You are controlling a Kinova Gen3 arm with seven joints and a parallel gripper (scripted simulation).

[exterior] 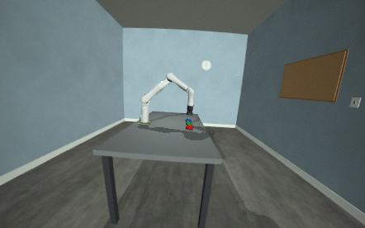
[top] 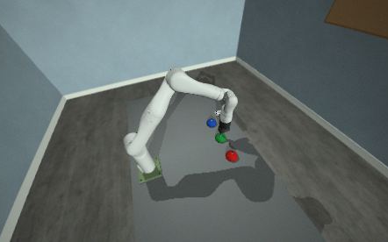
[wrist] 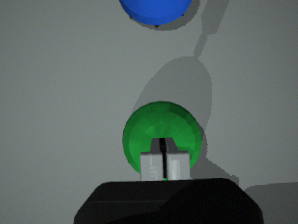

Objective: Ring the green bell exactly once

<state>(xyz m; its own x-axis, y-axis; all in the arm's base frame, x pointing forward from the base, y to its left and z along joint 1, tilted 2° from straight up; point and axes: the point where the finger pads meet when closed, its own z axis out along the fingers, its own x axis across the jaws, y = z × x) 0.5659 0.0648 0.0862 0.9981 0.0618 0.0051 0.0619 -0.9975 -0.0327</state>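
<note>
Right now the green bell is 5 cm below my hand. Also, from my hand: red bell 1 cm ahead, 17 cm to the right, 5 cm below; blue bell 1 cm behind, 17 cm to the left, 5 cm below.
</note>
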